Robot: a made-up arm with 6 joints.
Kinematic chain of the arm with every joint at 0, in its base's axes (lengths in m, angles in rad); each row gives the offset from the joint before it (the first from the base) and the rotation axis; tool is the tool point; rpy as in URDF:
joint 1: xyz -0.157 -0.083 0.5 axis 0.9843 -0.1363 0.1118
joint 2: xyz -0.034 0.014 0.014 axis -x
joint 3: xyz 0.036 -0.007 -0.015 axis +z
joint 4: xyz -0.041 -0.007 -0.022 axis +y
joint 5: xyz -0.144 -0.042 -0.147 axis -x
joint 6: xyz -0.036 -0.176 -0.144 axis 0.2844 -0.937 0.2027
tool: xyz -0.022 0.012 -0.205 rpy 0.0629 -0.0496 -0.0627
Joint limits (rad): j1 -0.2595..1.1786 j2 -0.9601..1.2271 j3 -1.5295..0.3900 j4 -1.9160..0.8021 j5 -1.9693..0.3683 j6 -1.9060..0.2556
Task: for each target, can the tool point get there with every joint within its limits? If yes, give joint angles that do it. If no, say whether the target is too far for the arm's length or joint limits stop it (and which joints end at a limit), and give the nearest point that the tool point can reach.
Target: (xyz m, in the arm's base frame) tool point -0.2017 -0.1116 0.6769
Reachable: no: joint limits stop it (at a limit: joint 1, joint 3, joint 4, joint 5, joint 6) | nearest point -0.2151 -0.1382 0.8897 | short by 0.215 m
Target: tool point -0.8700 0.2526 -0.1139
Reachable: no: too far | nearest point -0.6215 0.1394 0.1020 | short by 0.348 m
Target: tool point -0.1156 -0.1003 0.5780
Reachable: no: joint limits stop it (at a limit: joint 1, joint 2, joint 4, joint 5, joint 6) | nearest point 0.0331 -0.1075 0.8466 | short by 0.307 m
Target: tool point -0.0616 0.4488 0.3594
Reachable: yes | joints 0.9063 -0.0522 -0.9228 -0.7473 -1.5795 -1.1133
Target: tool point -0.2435 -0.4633 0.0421
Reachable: yes | joints 0.2844 1.0112 -1.3778 -0.6706 -0.4802 -1.0816
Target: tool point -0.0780 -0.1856 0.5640
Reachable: no: joint limits stop it (at a limit: joint 1, joint 3, joint 4, joint 5, joint 6) | nearest point 0.1770 -0.2533 0.5846 | short by 0.265 m
